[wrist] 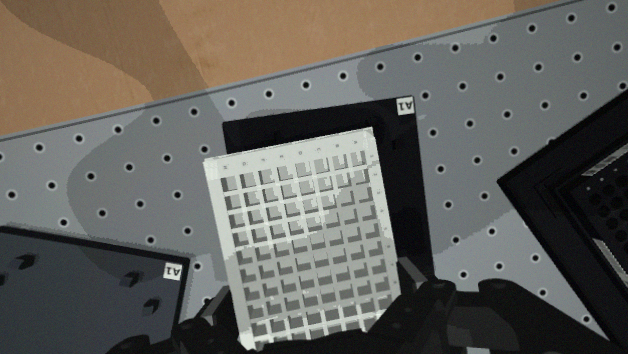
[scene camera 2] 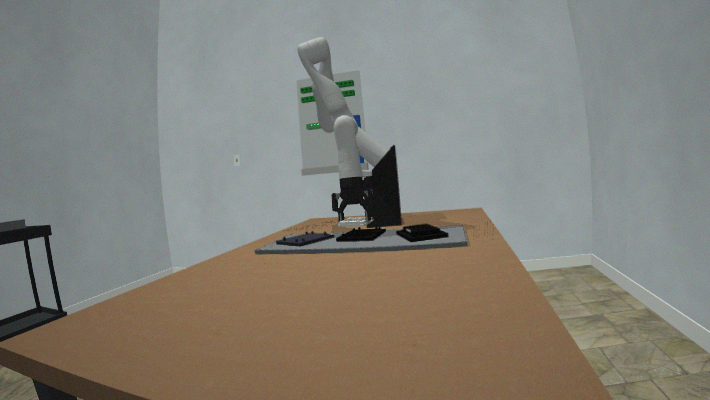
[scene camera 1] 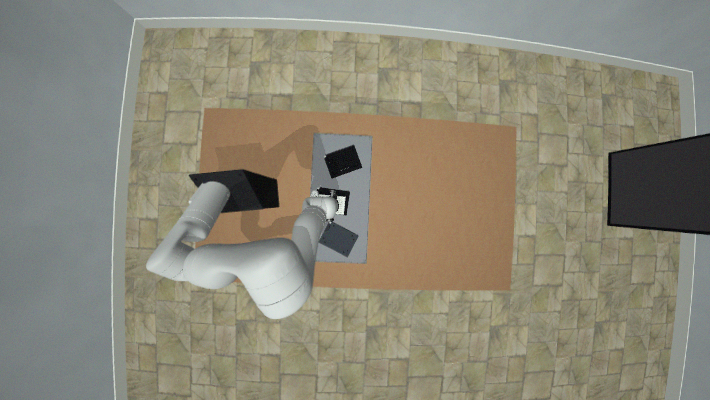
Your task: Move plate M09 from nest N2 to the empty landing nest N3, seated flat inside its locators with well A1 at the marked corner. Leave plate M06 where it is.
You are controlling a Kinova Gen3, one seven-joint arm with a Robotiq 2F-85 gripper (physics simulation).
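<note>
The white well plate M09 (scene camera 1: 341, 204) (scene camera 2: 354, 221) (wrist: 305, 230) is between the fingers of my gripper (scene camera 2: 355, 220) (wrist: 317, 289), which is shut on its two sides. The plate hangs roughly level above the middle black nest (scene camera 2: 361, 234) (wrist: 410, 200), offset and turned slightly against it in the wrist view. Its A1 corner and the nest's A1 label are both at upper right there. The empty slate-blue nest (scene camera 1: 340, 239) (scene camera 2: 305, 239) (wrist: 90, 290) has small locators and an A1 label. A black plate (scene camera 2: 422, 229) (wrist: 612, 200) sits in the other black nest (scene camera 2: 407, 236) (wrist: 530, 185). Nest numbers are not readable.
The nests stand on a grey perforated board (scene camera 1: 362, 200) (scene camera 2: 460, 240) (wrist: 465, 160) on the brown table (scene camera 1: 440, 200) (scene camera 2: 350, 310) (wrist: 280, 40). A tall black wedge-shaped stand (scene camera 1: 257, 190) (scene camera 2: 387, 195) is beside the arm, behind the board in scene camera 2.
</note>
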